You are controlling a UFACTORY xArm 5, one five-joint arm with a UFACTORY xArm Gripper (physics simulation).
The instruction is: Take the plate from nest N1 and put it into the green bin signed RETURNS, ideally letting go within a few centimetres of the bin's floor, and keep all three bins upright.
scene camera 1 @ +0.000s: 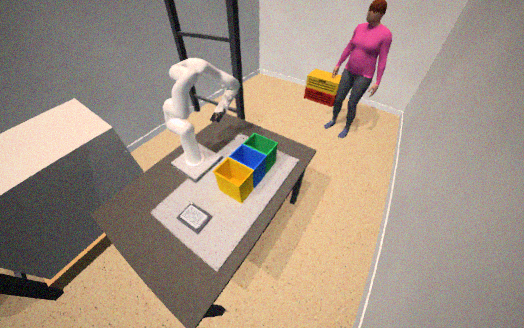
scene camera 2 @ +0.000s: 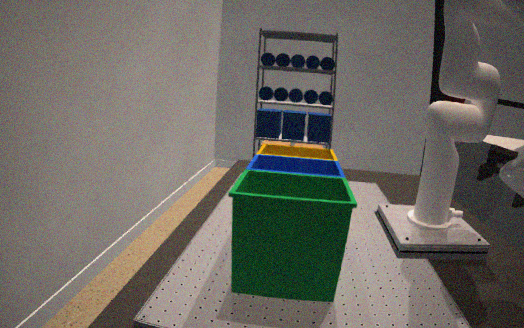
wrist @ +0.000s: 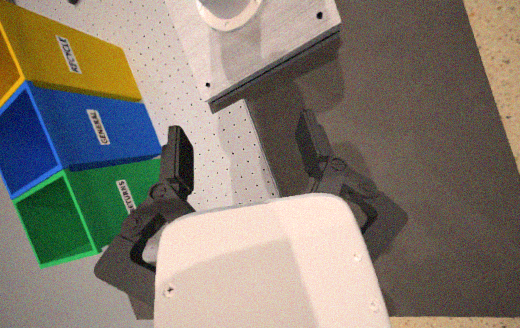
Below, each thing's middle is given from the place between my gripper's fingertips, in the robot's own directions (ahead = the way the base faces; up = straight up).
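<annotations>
Looking out from my hand, I find the yellow bin (scene camera 1: pixel 234 179) 37 cm ahead of it, 27 cm to the right and 11 cm below. Going by their middles, the yellow bin is the farthest from my hand of the things named here. The blue bin (scene camera 2: pixel 260 162) is 37 cm ahead of my hand as well, but 14 cm to the right of it, and again 11 cm below. As for the green bin (scene camera 2: pixel 289 231), it sits 38 cm ahead of my hand, 1 cm to the right of it and 11 cm below it.
</annotations>
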